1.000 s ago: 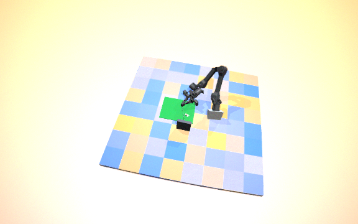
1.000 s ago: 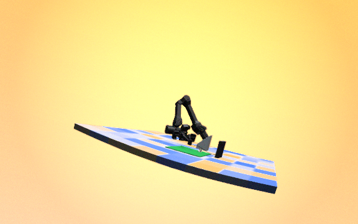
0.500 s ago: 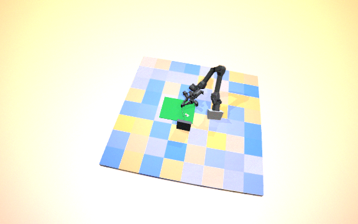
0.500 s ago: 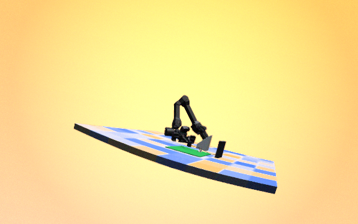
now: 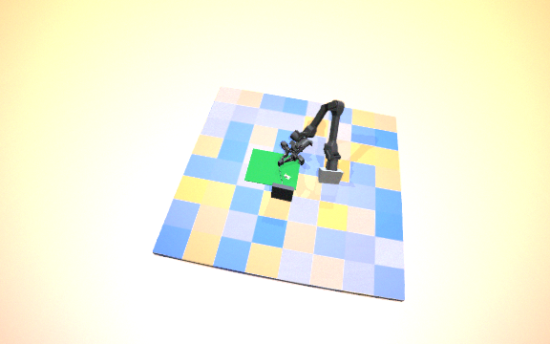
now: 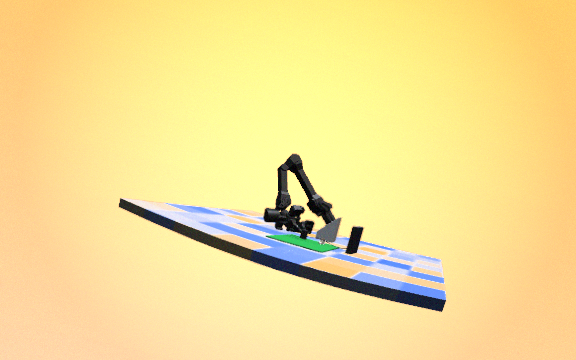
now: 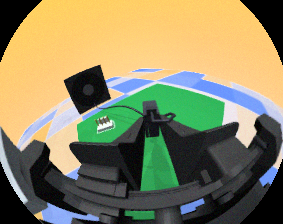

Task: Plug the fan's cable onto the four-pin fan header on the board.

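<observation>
My gripper tip is now 50 mm above the green board, 40 mm to the right of it and 40 mm short of it. From my gripper tip the other things lie so: white four-pin header 80 mm to the left, 50 mm behind, 40 mm below; then dark plug 10 mm to the left, 10 mm below; then black fan 220 mm to the left, 50 mm behind, 20 mm above.
</observation>
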